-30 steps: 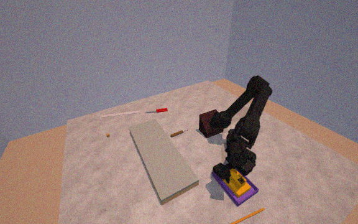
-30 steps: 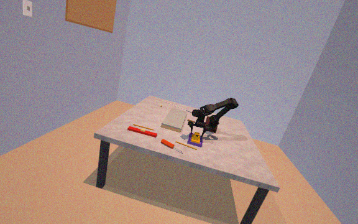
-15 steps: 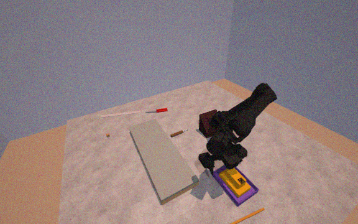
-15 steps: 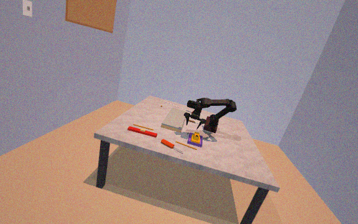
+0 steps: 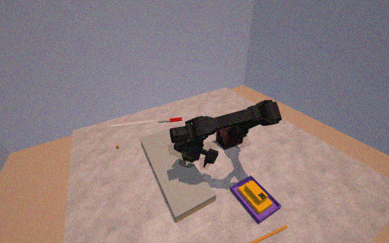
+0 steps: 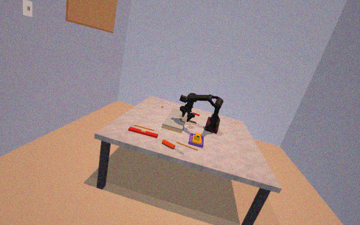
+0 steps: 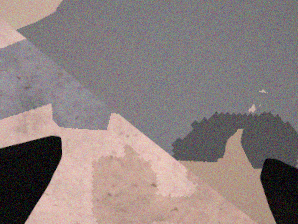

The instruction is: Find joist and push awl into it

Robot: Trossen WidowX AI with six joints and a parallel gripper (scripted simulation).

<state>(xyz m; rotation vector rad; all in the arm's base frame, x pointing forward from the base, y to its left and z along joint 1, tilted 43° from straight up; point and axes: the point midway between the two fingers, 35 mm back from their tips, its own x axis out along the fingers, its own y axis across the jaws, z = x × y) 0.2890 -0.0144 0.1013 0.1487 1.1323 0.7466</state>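
Right now my gripper tip is 130 mm past the awl, 170 mm to the left of it and 70 mm above it. The rest, counted from my gripper tip: purple tray: 120 mm behind, 250 mm to the left, 60 mm below; then yellow stud finder: 110 mm behind, 270 mm to the left, 30 mm below; then red level: 320 mm ahead, 320 mm to the left, 60 mm below.
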